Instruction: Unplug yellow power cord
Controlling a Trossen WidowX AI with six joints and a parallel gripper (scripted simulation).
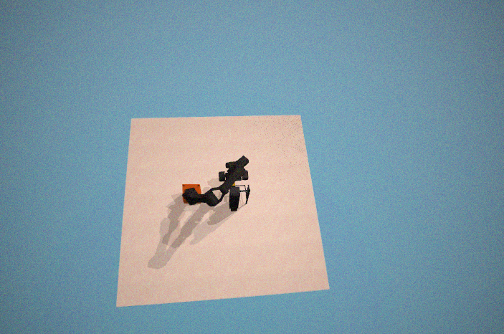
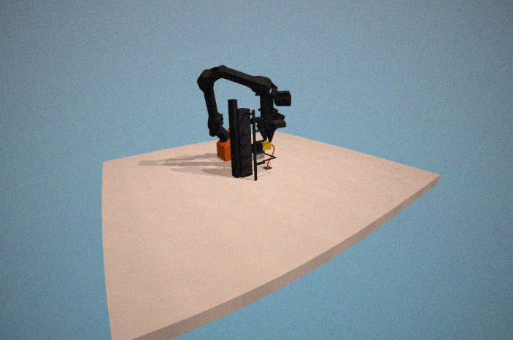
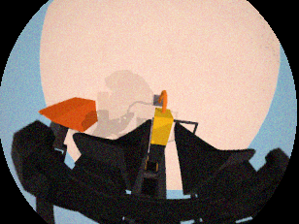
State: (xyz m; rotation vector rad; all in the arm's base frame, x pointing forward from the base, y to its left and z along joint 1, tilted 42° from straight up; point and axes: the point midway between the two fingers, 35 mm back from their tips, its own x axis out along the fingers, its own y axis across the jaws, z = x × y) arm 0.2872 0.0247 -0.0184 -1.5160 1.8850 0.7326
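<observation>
The yellow plug lies 30 mm to the right of my gripper tip and 10 mm below it. Also, from my gripper tip: power strip: 140 mm to the right, 20 mm behind, 10 mm above; grey foot: 120 mm below; thin black rack: 130 mm to the right, 70 mm ahead, 10 mm above.
</observation>
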